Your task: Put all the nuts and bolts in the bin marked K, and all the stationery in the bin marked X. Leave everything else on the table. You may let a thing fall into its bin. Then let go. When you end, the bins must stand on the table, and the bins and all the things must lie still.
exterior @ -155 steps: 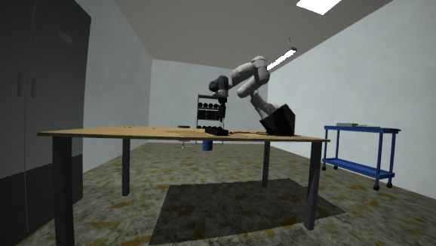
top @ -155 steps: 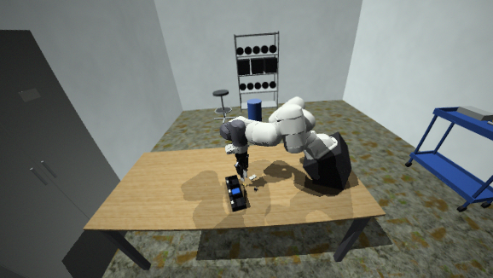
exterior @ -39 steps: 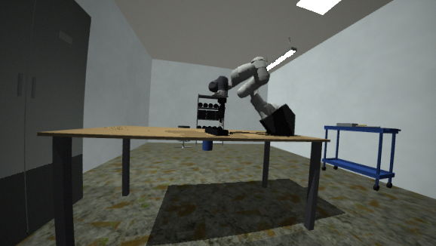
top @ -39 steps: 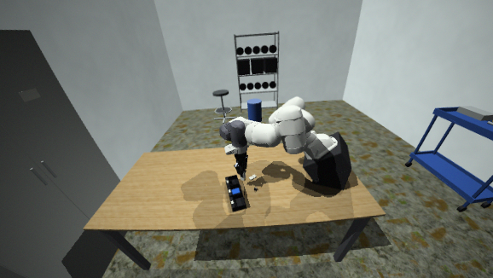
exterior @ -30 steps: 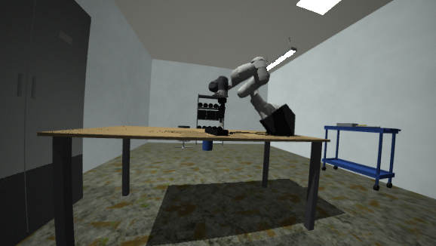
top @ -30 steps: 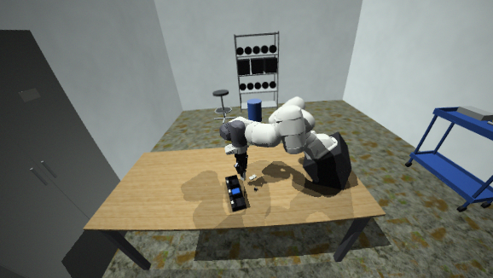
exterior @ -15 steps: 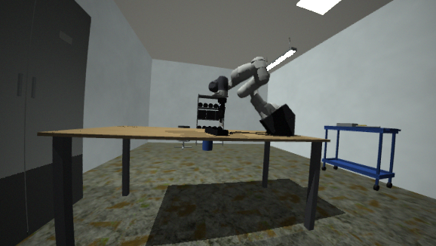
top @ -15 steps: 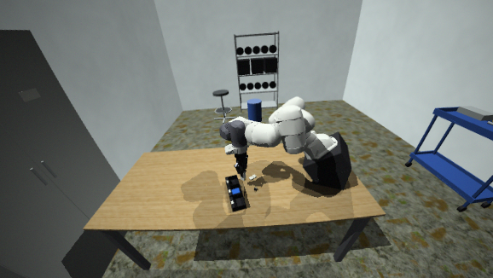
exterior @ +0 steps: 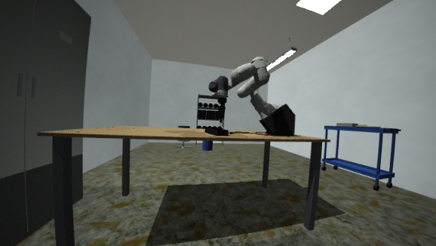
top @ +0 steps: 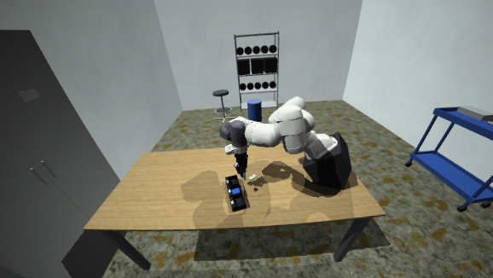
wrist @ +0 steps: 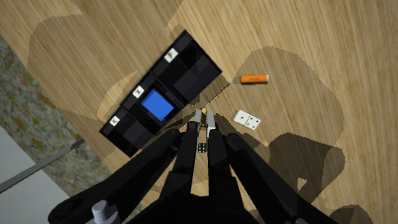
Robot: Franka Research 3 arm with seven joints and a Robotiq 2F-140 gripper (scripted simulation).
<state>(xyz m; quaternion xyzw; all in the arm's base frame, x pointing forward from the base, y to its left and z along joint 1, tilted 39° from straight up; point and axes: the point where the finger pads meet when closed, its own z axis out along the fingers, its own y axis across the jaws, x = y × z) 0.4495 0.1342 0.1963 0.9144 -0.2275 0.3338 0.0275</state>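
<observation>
Right now the brass bolt is 3 cm below my hand and 1 cm behind it. Round my hand: grey piece (8 cm below, 7 cm to the left, 5 cm ahead); then flat blue block (7 cm to the left, 7 cm below, 5 cm ahead); then black bin row (7 cm to the left, 7 cm below, 6 cm ahead).
</observation>
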